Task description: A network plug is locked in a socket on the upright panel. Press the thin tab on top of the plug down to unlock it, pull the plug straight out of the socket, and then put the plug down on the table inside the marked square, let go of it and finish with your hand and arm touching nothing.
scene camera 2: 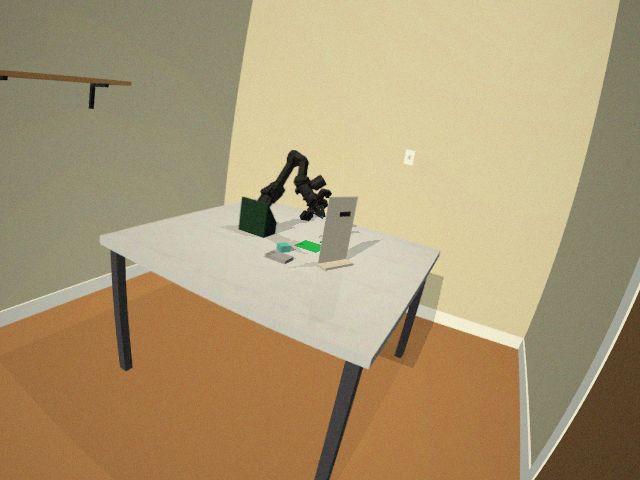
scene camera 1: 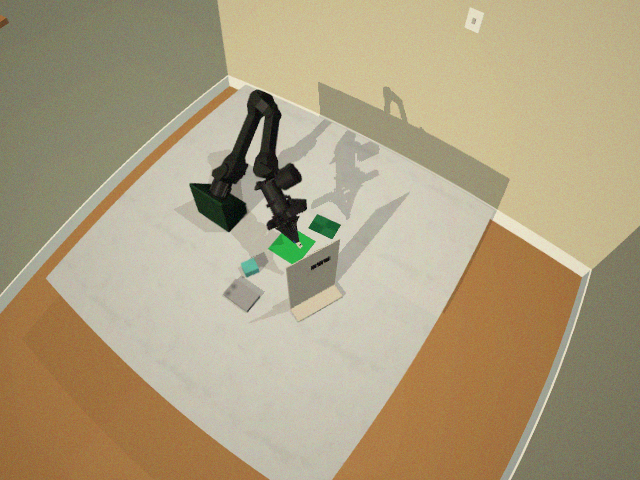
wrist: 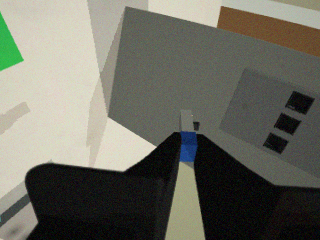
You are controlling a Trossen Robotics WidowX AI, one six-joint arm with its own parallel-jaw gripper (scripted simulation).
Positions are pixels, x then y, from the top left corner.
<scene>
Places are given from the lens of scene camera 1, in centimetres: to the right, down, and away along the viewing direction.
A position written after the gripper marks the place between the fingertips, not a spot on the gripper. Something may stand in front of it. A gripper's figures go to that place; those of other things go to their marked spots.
gripper (scene camera 1: 297, 242): -7, 1, 134
upright grey panel (scene camera 1: 311, 286): -3, 14, 135
green marked square (scene camera 1: 283, 247): -13, 3, 154
The marked spots on the upright grey panel and the green marked square are 24 cm apart.
</scene>
